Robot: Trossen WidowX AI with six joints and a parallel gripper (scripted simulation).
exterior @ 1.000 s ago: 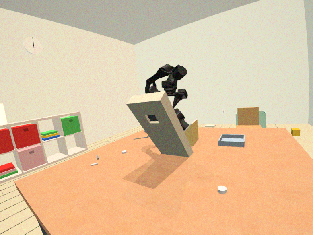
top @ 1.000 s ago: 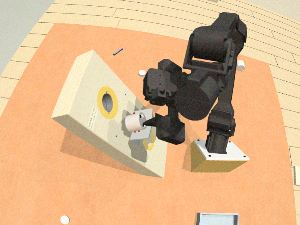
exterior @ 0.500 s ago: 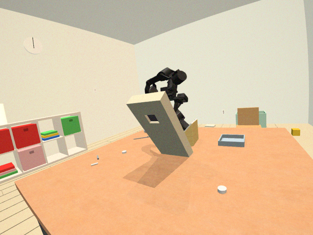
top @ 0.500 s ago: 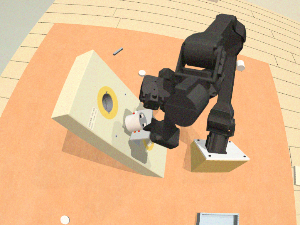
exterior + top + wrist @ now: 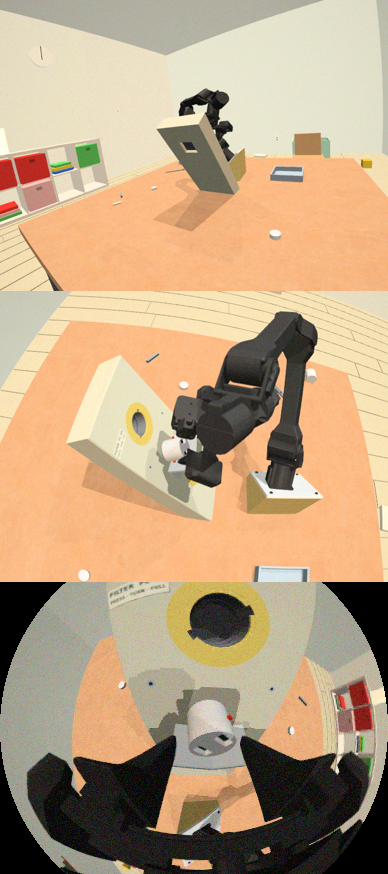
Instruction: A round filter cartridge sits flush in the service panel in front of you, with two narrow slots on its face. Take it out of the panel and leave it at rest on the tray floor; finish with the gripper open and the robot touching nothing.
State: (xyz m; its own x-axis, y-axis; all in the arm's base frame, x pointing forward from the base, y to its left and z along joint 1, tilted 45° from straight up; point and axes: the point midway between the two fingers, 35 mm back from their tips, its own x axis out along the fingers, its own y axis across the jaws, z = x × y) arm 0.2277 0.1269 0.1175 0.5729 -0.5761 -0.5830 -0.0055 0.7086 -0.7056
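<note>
My gripper tip is 10 mm short of the round white filter cartridge and 10 mm above it. Round my gripper tip: grey bar (460 mm to the right, 220 mm below, 160 mm ahead); then grey-blue tray (320 mm behind, 270 mm to the left, 220 mm below).
</note>
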